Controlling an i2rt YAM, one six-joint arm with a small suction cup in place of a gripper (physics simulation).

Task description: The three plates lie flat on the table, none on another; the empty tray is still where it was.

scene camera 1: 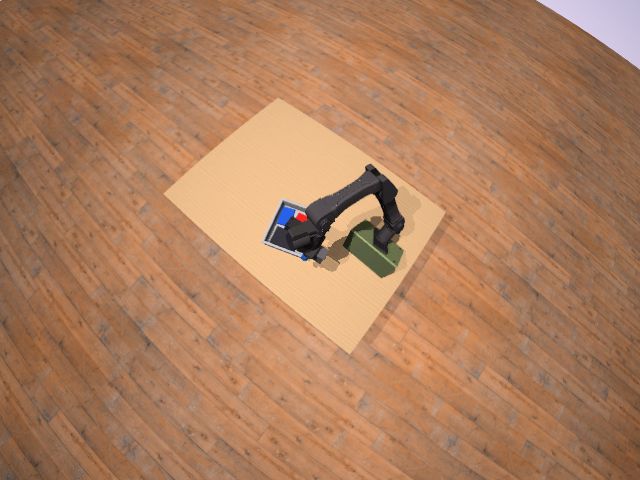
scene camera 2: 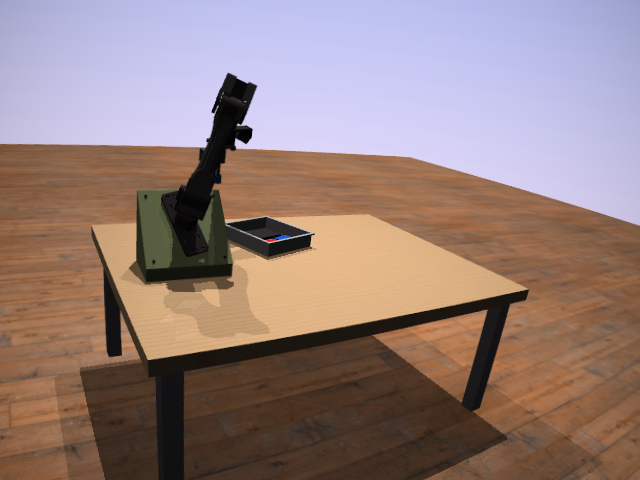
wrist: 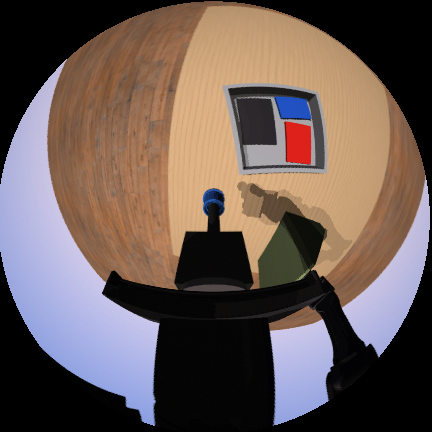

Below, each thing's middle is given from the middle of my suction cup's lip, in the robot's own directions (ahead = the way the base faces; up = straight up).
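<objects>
The red plate (wrist: 297, 136) is 190 mm below my suction cup, 110 mm ahead of it and 190 mm to the right of it. Then there's the grey tray (scene camera 2: 300, 238), which is 140 mm ahead of my suction cup, 130 mm to the right of it and 170 mm below it. As for the black plate (wrist: 256, 119), my suction cup is 190 mm above it, 150 mm short of it and 70 mm to the left of it.
</objects>
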